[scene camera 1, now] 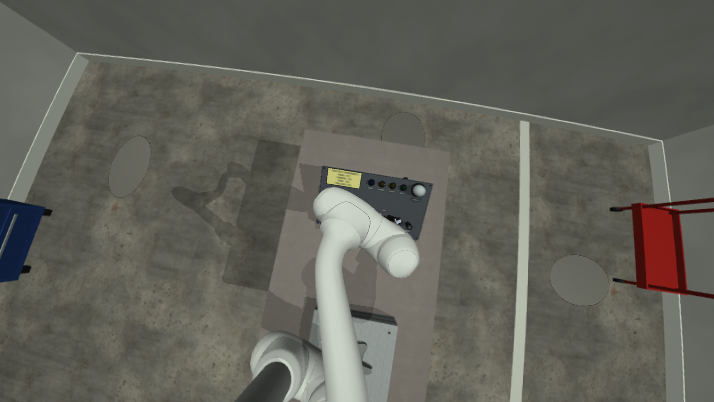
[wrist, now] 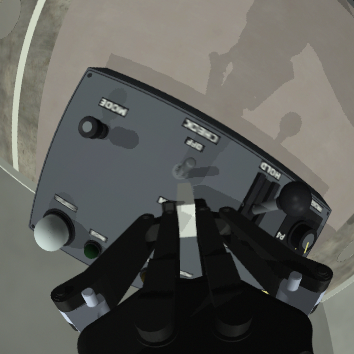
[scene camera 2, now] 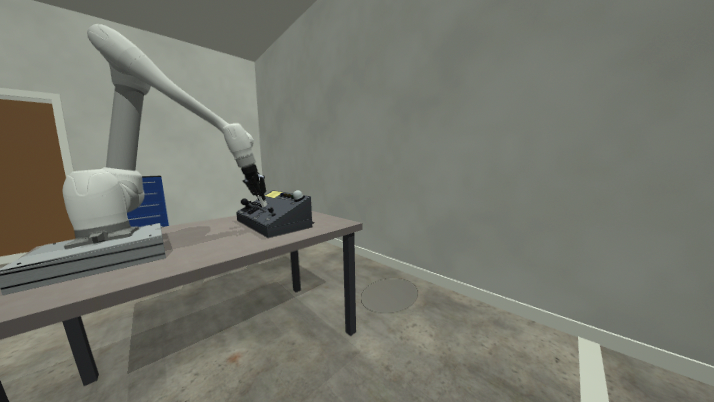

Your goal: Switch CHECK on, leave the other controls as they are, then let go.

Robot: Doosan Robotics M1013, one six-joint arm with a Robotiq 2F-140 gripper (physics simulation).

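Pixels of known places: gripper, fingertip midpoint: (wrist: 184, 194) (scene camera 2: 264, 205); arm's base, link origin: (scene camera 2: 106, 237).
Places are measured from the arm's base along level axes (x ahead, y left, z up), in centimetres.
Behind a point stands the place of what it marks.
Observation:
The dark control box (scene camera 1: 416, 211) @(x 70.3, y -15.8, z 4.7 cm) (scene camera 2: 292, 218) @(x 71.5, y -20.0, z 0.2 cm) (wrist: 135, 170) @(x 65.8, y -6.8, z 3.1 cm) has a sloped panel. In the wrist view the small grey CHECK toggle (wrist: 184, 167) @(x 60.5, y -2.3, z 5.2 cm) stands below the OFF label (wrist: 194, 144) @(x 59.3, y -2.1, z 0.4 cm), its tip leaning toward that label. The label at its opposite end is mostly hidden by the fingers. My gripper (scene camera 2: 263, 202) @(x 63.6, y -0.2, z 5.2 cm) (wrist: 184, 194) @(x 63.6, y -0.2, z 5.2 cm) is shut and empty, with its pale fingertips low over the panel, close beside the toggle on the side away from OFF. I cannot tell if they touch it. The arm partly hides the panel in scene camera 1.
The MODE knob (wrist: 90, 127) @(x 62.1, y -13.4, z 6.1 cm), a ball-topped lever (wrist: 295, 199) @(x 54.8, y 8.2, z 8.8 cm) by the HOLD label, a rotary dial (wrist: 304, 238) @(x 59.1, y 20.7, z 4.9 cm), a white dome (scene camera 1: 419, 190) @(x 77.6, y -12.6, z 13.6 cm) (scene camera 2: 298, 195) @(x 77.4, y -15.7, z 11.2 cm) (wrist: 51, 231) @(x 75.7, y -12.6, z 11.8 cm) and a green button (wrist: 92, 250) @(x 77.0, y -6.5, z 10.1 cm) are on the panel. The box stands on the table (scene camera 1: 370, 148) @(x 100.1, y 12.9, z -7.2 cm) (scene camera 2: 200, 260) @(x 30.4, y -30.9, z -7.2 cm).

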